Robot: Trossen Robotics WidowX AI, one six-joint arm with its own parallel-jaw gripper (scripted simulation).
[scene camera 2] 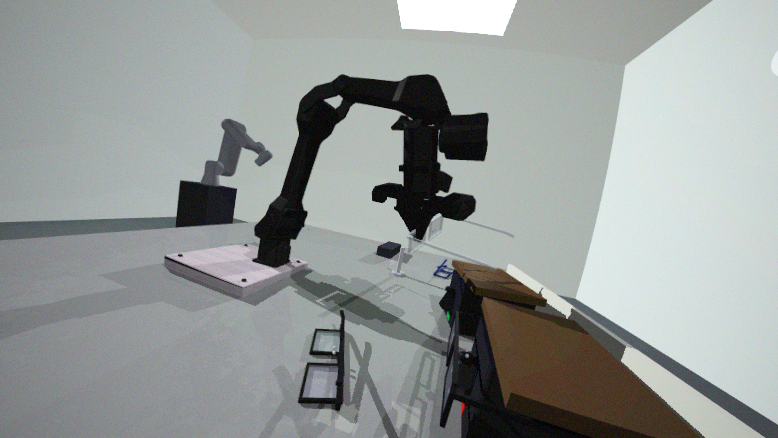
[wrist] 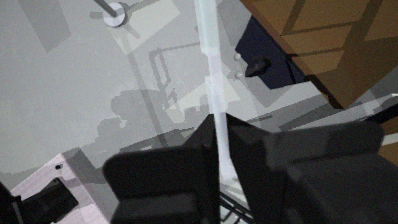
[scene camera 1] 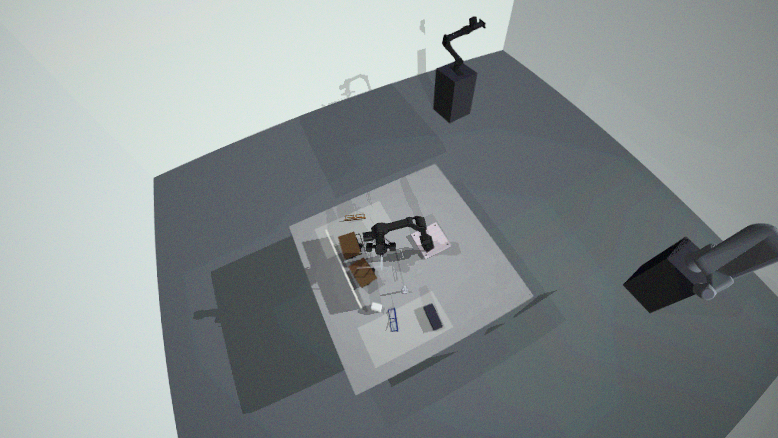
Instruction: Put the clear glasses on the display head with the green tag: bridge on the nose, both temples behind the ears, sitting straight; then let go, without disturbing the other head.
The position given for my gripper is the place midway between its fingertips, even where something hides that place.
I see my gripper point(scene camera 2: 417, 241).
My gripper shows as well in the wrist view point(wrist: 217, 118).
